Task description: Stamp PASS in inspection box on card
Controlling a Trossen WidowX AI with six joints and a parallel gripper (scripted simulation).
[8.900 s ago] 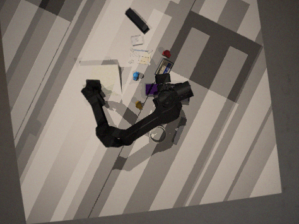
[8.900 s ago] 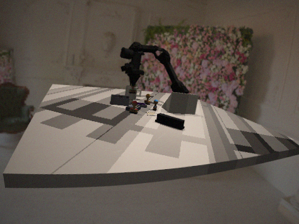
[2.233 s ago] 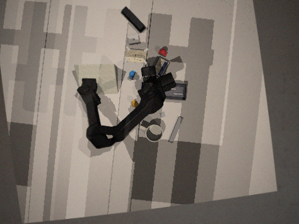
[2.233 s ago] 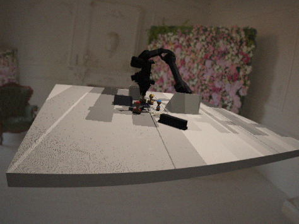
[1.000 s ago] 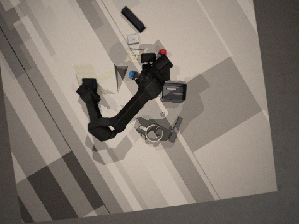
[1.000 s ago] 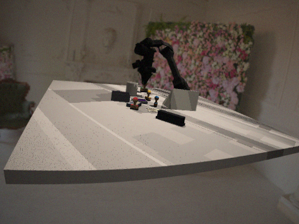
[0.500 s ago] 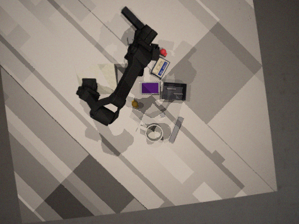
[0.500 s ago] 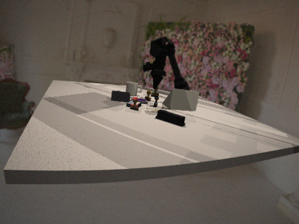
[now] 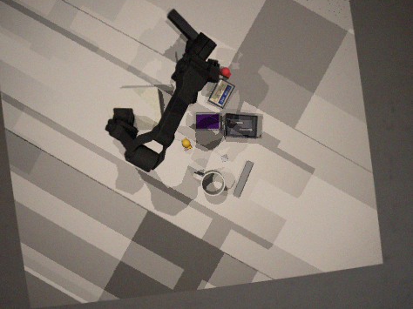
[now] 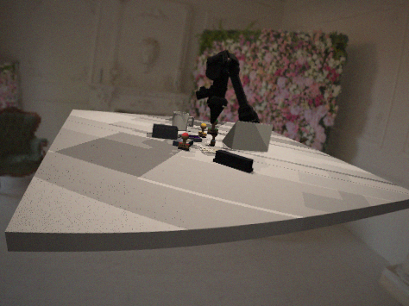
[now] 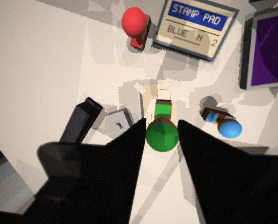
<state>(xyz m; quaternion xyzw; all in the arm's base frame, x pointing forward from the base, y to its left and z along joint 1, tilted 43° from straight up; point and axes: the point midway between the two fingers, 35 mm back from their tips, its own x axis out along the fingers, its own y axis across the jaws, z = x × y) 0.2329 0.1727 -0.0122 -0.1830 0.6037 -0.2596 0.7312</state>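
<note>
Right now the card is 11 cm below my gripper tip, 3 cm behind it and 1 cm to the left of it. The rest, counted from my gripper tip: blue-knobbed stamp: 9 cm to the right, 9 cm below, 4 cm behind; green-knobbed stamp: 2 cm below, 1 cm behind; red-knobbed stamp: 10 cm ahead, 9 cm below, 2 cm to the left.
</note>
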